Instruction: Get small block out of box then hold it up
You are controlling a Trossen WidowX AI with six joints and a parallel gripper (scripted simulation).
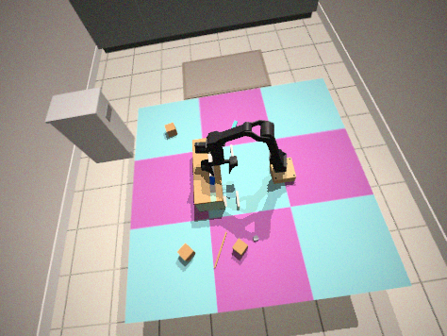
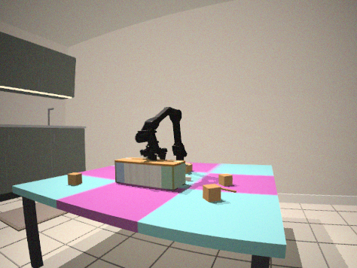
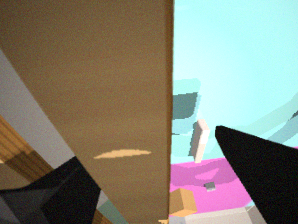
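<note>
The box is 40 mm ahead of my gripper tip, 30 mm to the right of it and 30 mm below it. Round my gripper tip: thin stick: 30 mm ahead, 370 mm to the left, 80 mm below; then blue block: 50 mm ahead, 30 mm to the left.
</note>
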